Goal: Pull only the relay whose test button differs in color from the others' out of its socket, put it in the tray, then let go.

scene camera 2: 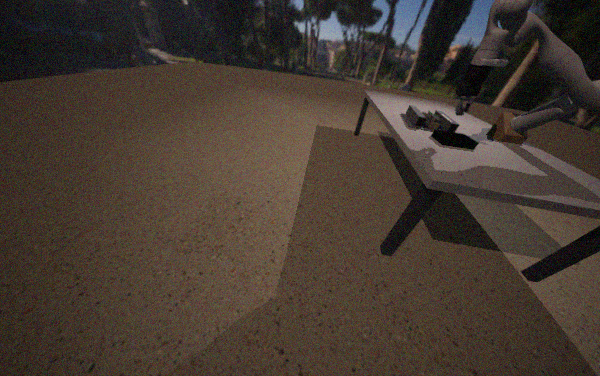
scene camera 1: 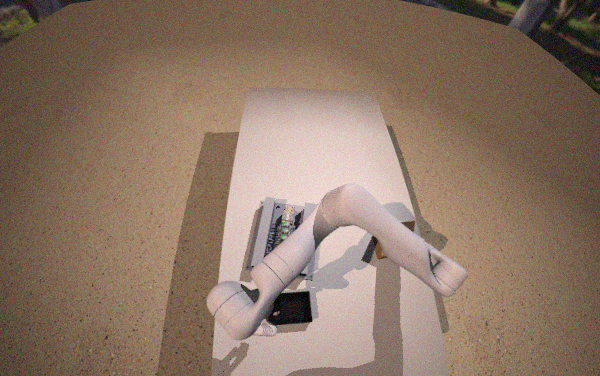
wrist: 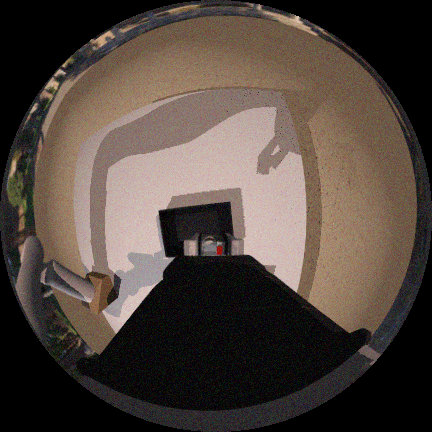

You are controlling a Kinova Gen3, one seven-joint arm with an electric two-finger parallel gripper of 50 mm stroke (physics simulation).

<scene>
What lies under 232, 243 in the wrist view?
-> The gripper.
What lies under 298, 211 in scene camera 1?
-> A grey panel.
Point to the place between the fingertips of the gripper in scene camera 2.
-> At 460, 111
</scene>
